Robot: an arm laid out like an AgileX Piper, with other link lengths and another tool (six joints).
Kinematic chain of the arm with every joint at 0, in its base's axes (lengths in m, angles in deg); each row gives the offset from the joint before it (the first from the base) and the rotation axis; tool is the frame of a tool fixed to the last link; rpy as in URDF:
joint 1: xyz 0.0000 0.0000 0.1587 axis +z
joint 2: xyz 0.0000 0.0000 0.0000 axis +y
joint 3: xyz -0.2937 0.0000 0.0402 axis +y
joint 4: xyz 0.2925 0.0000 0.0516 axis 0.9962 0 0.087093
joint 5: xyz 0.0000 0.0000 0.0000 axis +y
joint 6: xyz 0.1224 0.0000 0.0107 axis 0.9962 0 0.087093
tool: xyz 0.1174 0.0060 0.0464 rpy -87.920 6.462 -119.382
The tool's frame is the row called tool.
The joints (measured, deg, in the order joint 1, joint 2, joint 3, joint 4, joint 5, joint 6), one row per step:
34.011 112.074 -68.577 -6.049 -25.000 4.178
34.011 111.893 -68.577 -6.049 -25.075 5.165
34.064 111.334 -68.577 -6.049 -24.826 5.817
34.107 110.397 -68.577 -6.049 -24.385 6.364
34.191 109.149 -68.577 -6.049 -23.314 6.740
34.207 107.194 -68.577 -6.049 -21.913 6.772
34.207 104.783 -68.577 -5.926 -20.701 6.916
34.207 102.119 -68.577 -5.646 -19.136 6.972
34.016 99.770 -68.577 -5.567 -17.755 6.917
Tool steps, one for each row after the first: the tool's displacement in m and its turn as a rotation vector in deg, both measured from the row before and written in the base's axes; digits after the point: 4 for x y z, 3 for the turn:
0.0002 -0.0006 0.0024 0.917 0.364 -0.224
-0.0007 -0.0004 0.0052 0.670 0.112 -0.117
-0.0012 -0.0009 0.0086 0.684 -0.110 -0.115
-0.0021 -0.0011 0.0093 0.342 0.030 -0.088
-0.0030 -0.0025 0.0156 0.272 -0.493 -0.112
-0.0040 -0.0037 0.0213 0.821 -0.893 -0.201
-0.0050 -0.0048 0.0223 0.803 -0.791 -0.286
-0.0041 -0.0060 0.0194 0.509 -0.834 -0.339

